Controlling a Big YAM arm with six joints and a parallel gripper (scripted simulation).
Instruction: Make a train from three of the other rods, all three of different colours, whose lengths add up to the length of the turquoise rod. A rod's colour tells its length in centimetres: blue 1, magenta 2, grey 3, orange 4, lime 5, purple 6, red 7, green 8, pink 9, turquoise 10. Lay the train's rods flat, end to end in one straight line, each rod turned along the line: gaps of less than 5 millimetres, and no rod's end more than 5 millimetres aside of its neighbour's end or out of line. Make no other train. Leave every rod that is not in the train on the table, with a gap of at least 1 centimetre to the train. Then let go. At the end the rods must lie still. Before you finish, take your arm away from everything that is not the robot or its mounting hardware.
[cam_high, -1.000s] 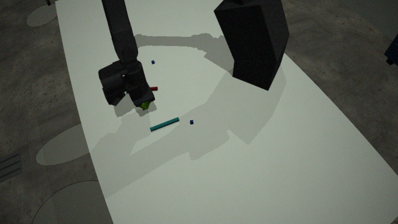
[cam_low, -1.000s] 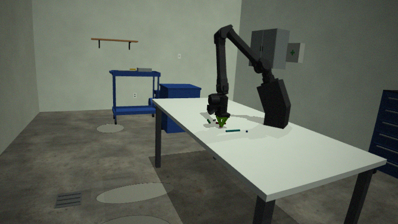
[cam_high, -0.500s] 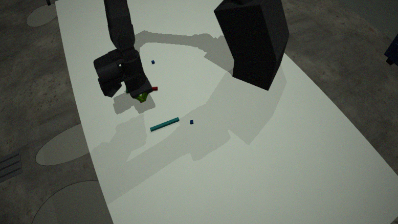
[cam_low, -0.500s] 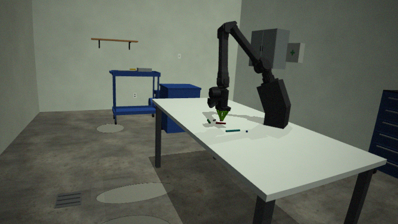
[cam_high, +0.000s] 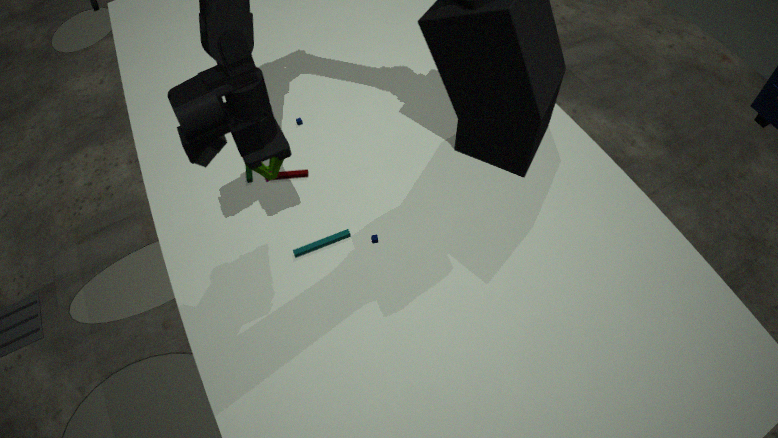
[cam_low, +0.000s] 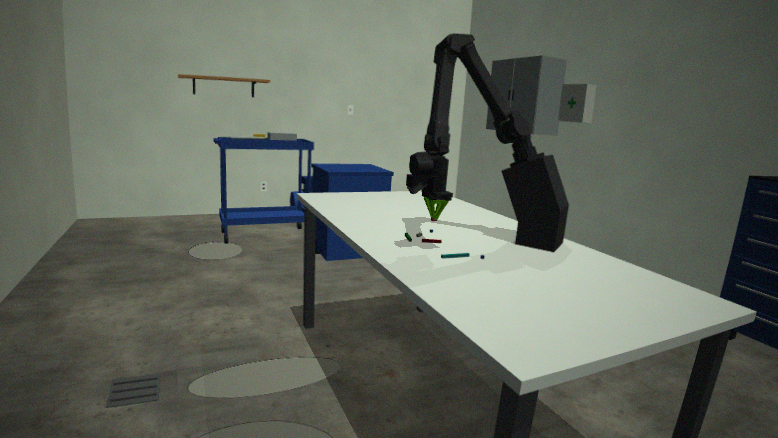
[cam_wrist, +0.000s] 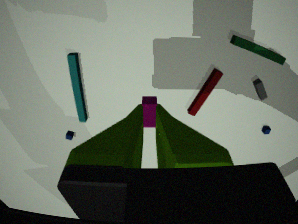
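My gripper is now 2 cm past the grey rod, 16 cm to the left of it and 11 cm above it. From my hand the other things lie so: turquoise rod (4 cm behind, 9 cm to the left, 11 cm below); magenta rod (1 cm below); red rod (3 cm behind, 7 cm to the right, 11 cm below).
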